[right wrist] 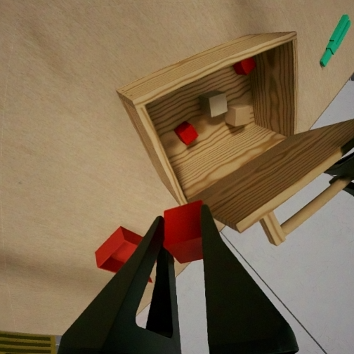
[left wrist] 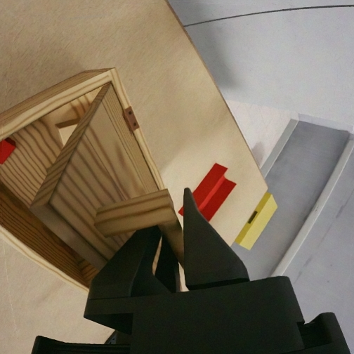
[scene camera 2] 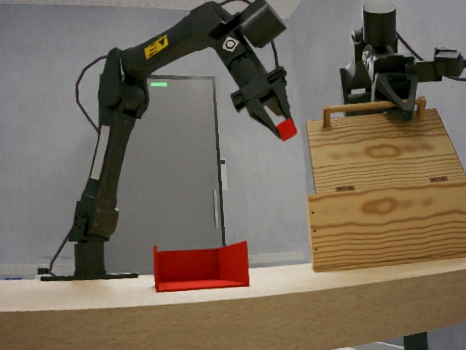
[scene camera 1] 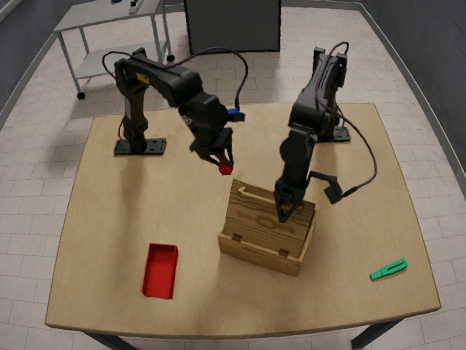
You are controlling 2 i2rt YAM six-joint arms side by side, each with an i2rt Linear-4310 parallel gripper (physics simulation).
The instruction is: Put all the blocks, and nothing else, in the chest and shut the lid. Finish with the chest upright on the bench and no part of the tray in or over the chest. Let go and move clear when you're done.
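Observation:
The wooden chest stands upright, its lid raised well open. My left gripper is shut on the lid's handle. My right gripper is shut on a red block, in the air beside the chest. In the right wrist view, two red blocks, a grey block and a pale block lie inside the chest.
The red tray lies left of the chest in scene camera 1, apart from it. A green clothespin-like thing lies to the chest's right. A grey cart stands behind the bench.

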